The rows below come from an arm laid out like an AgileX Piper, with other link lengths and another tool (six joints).
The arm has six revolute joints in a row. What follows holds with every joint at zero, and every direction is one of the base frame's.
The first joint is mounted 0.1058 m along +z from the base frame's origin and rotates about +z.
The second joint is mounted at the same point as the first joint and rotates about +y.
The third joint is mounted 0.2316 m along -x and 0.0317 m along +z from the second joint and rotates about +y.
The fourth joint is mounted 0.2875 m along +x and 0.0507 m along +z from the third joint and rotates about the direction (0.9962, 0, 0.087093).
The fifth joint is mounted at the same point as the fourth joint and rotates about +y.
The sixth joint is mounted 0.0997 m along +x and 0.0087 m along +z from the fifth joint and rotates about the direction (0.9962, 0, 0.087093).
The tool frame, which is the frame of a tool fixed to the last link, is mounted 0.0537 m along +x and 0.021 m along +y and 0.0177 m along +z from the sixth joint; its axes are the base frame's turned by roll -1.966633, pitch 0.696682 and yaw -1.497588 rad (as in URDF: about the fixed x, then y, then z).
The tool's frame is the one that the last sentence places.
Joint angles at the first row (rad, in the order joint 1, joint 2, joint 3, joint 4, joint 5, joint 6):
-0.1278 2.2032 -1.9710 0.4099 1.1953 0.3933
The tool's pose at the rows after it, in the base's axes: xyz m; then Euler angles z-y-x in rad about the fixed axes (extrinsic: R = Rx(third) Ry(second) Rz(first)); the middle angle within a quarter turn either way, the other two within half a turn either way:
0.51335 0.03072 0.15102 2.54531 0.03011 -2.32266
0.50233 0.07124 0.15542 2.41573 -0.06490 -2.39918
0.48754 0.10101 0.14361 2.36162 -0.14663 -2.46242
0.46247 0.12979 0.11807 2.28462 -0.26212 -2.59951
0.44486 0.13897 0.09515 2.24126 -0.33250 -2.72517
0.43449 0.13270 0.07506 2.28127 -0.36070 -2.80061
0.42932 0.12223 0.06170 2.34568 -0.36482 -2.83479
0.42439 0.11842 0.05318 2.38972 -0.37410 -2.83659
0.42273 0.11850 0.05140 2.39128 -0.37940 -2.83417
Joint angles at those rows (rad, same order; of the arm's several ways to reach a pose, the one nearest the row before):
-0.0812 2.1763 -1.9985 0.4161 1.2140 0.2331
0.0086 2.1488 -1.9835 0.3606 1.2249 0.1656
0.0822 2.1293 -1.9313 0.3083 1.2267 0.1493
0.1770 2.1078 -1.8430 0.1970 1.2306 0.1320
0.2346 2.1029 -1.7784 0.0915 1.2352 0.1427
0.2549 2.1029 -1.7210 0.0072 1.2352 0.2100
0.2549 2.1028 -1.6792 -0.0464 1.2315 0.2825
0.2549 2.1029 -1.6509 -0.0586 1.2301 0.3232
0.2549 2.1014 -1.6425 -0.0553 1.2279 0.3219

